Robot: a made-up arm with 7 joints.
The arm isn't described. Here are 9 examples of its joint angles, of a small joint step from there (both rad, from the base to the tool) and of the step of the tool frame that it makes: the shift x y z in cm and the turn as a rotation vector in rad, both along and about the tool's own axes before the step.
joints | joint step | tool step
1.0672 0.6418 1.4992 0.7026 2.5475 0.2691 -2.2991 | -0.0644 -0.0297 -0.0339 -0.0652 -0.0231 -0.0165 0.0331 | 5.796 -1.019 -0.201 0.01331 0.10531 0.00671
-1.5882 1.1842 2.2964 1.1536 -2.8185 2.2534 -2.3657 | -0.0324 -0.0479 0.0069 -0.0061 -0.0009 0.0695 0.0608 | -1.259 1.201 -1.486 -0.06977 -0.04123 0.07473
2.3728 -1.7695 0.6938 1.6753 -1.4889 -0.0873 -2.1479 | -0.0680 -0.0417 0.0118 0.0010 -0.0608 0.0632 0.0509 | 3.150 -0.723 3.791 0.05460 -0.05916 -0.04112
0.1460 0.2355 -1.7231 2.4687 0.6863 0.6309 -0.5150 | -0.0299 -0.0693 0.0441 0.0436 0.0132 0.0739 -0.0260 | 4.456 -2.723 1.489 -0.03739 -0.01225 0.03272
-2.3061 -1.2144 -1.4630 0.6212 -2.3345 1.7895 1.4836 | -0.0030 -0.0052 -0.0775 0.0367 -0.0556 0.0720 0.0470 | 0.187 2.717 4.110 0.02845 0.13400 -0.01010
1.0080 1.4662 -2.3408 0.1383 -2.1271 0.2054 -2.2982 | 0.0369 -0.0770 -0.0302 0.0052 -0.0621 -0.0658 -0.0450 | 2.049 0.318 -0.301 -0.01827 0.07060 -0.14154
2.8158 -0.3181 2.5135 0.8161 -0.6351 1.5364 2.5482 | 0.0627 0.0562 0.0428 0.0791 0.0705 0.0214 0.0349 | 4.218 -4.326 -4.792 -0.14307 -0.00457 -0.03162
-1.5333 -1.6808 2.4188 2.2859 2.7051 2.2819 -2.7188 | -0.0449 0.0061 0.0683 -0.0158 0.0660 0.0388 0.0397 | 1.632 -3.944 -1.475 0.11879 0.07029 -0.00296
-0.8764 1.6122 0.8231 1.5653 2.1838 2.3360 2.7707 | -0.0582 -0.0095 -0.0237 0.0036 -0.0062 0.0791 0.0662 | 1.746 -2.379 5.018 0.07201 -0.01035 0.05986
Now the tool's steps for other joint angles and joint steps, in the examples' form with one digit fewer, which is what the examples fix.
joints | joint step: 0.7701 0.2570 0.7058 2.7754 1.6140 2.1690 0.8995 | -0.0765 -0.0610 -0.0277 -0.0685 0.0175 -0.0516 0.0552
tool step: -1.30 0.13 0.23 0.0161 0.0157 0.1445
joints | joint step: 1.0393 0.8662 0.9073 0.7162 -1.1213 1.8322 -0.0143 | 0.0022 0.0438 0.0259 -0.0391 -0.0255 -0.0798 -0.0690
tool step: -3.03 -2.17 -2.01 0.1523 -0.0486 -0.0650
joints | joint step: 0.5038 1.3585 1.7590 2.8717 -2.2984 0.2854 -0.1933 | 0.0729 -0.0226 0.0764 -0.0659 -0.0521 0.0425 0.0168
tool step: -7.97 -7.84 -2.20 0.0256 -0.0707 0.0921
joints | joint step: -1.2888 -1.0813 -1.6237 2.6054 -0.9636 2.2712 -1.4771 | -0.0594 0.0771 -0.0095 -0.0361 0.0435 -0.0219 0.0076
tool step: -1.08 -1.20 -5.85 0.0080 0.0736 -0.0152
